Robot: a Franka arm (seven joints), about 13 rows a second.
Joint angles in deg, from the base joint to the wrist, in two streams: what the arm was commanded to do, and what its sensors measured. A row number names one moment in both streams.
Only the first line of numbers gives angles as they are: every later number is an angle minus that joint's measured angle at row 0.
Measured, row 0: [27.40, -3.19, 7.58, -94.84, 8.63, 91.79, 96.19]
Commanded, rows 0 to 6: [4.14, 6.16, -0.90, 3.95, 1.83, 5.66, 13.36]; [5.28, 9.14, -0.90, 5.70, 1.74, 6.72, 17.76]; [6.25, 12.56, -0.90, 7.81, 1.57, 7.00, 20.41]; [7.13, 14.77, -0.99, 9.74, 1.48, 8.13, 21.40]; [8.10, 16.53, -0.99, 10.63, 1.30, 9.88, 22.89]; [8.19, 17.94, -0.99, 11.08, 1.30, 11.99, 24.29]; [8.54, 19.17, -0.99, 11.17, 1.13, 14.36, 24.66]
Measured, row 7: [7.33, 15.98, -0.12, 7.54, 0.46, 12.85, 22.29]
